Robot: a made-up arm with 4 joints.
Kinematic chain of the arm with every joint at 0, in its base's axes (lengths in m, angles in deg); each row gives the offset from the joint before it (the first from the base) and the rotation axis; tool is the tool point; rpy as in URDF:
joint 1: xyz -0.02 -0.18 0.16 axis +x
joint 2: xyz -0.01 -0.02 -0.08 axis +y
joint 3: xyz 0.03 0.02 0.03 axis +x
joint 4: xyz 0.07 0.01 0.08 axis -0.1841 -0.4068 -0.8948
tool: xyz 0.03 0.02 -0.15 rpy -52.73 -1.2 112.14
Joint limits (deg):
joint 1: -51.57..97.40
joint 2: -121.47..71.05
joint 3: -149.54..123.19
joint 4: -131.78..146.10
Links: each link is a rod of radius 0.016 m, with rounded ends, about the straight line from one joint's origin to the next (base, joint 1, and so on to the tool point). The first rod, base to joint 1, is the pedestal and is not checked.
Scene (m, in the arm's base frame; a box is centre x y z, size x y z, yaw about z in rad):
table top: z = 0
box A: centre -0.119 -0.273 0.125 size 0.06 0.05 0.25 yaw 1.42
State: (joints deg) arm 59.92 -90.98 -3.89 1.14
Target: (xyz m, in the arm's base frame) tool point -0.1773 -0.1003 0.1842
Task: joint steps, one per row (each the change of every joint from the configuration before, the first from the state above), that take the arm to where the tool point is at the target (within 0.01 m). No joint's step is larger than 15 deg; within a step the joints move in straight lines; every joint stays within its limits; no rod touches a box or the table.
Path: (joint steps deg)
1: -9.26 4.74 -13.28 7.02
2: -9.25 4.75 -13.29 7.02
3: -9.26 4.74 -13.28 7.02
4: -9.25 4.75 -13.29 7.02
5: -9.26 4.74 -13.28 7.02
6: -9.25 4.75 -13.28 7.02
7: -9.26 4.74 -13.29 7.03
8: -9.25 4.75 -13.28 7.02
9: -9.26 4.74 -13.29 7.02
10: 7.22 -12.02 -2.61 10.00
11: 7.21 -12.02 -2.61 10.01
12: 7.21 -12.02 -2.61 10.00
13: 7.22 -12.03 -2.61 10.01
14: 7.21 -12.02 -2.61 10.00

